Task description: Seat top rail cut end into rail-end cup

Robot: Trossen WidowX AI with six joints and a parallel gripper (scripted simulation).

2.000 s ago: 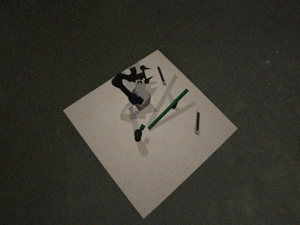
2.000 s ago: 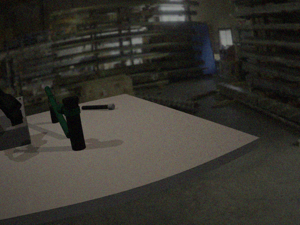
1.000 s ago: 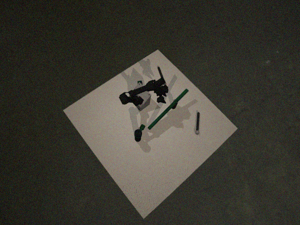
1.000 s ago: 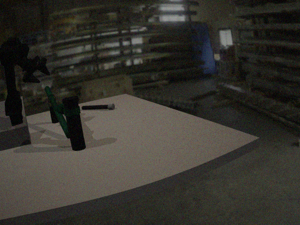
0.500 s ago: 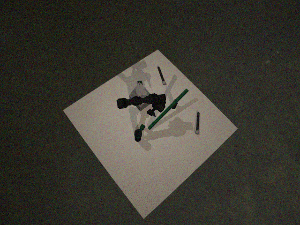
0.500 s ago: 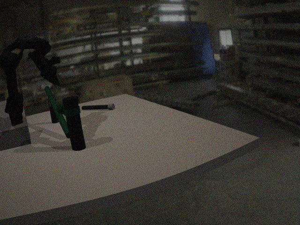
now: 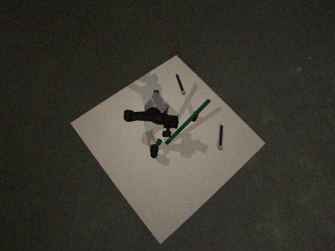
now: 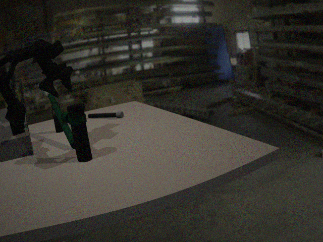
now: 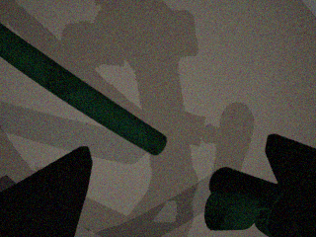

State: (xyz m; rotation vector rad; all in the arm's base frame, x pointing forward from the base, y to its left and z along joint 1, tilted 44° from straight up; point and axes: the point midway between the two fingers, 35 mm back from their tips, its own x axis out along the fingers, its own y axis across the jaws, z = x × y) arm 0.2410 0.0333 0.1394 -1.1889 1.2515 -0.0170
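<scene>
My gripper tip is 120 mm to the left of the green rail-end cup, 80 mm above it and 20 mm past it. From my gripper tip the other things lie so: thinner post: 330 mm to the left, 130 mm below; then green band: 150 mm to the right, 80 mm below, 10 mm behind.
</scene>
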